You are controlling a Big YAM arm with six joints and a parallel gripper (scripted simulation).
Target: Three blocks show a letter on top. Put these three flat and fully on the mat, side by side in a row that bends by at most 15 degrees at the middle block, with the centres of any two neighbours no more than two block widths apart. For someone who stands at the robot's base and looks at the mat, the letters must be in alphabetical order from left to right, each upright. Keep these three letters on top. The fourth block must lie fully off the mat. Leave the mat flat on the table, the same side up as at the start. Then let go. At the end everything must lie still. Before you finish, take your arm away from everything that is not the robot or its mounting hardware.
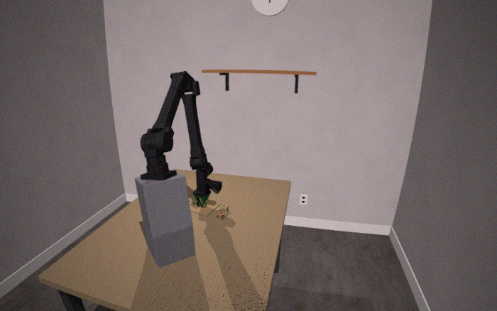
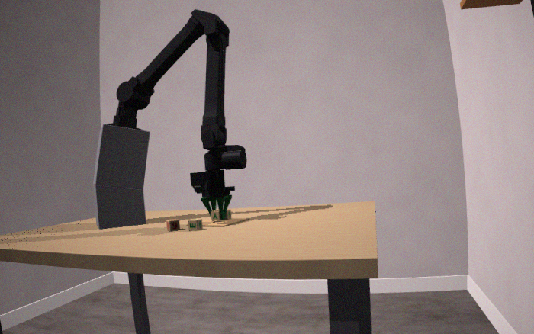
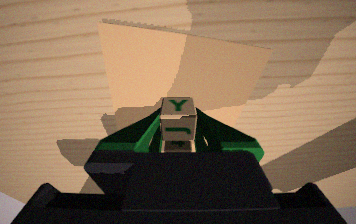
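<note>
The green-lettered block is 10 mm above my hand. The rest, counted from my hand: dark block 10 mm behind, 50 mm to the left; then pale mat 20 mm below.
</note>
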